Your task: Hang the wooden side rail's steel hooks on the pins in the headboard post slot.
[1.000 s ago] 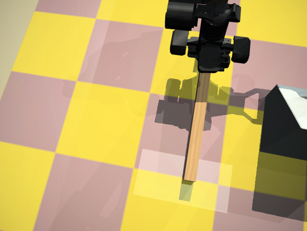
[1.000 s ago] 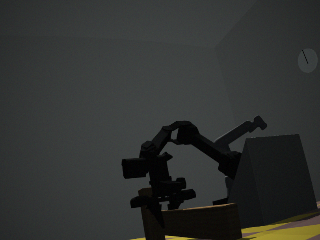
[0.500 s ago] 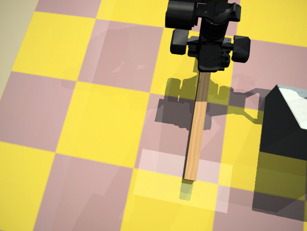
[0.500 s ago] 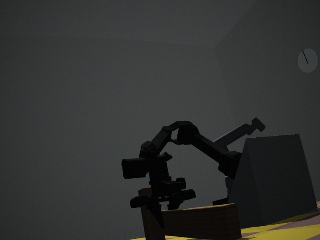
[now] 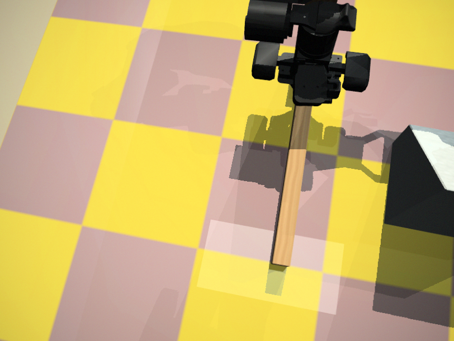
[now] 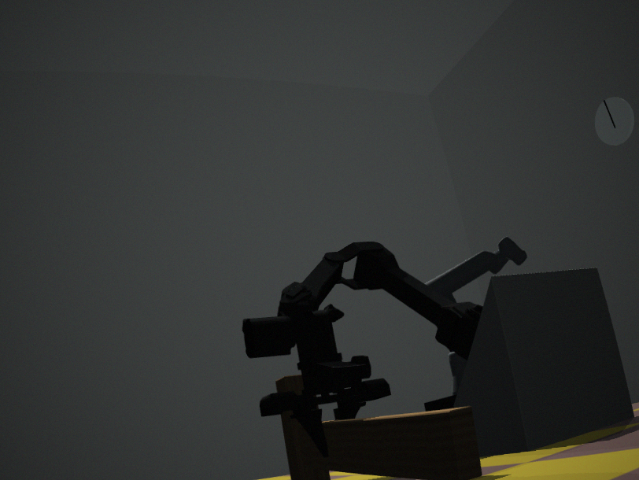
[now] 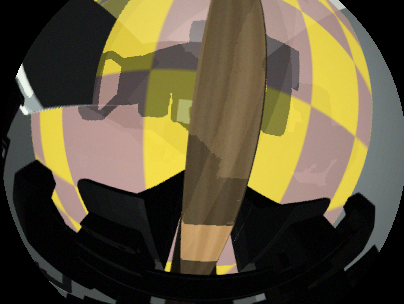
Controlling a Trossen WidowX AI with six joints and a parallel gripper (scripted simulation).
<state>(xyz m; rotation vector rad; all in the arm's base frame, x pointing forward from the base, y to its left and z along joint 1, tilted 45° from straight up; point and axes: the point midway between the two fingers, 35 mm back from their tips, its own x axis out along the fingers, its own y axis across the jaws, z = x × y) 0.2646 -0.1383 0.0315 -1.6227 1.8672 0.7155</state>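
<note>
Right now the dark wooden headboard post is 10 mm behind my gripper tip, 120 mm to the right of it and 40 mm above it.
</note>
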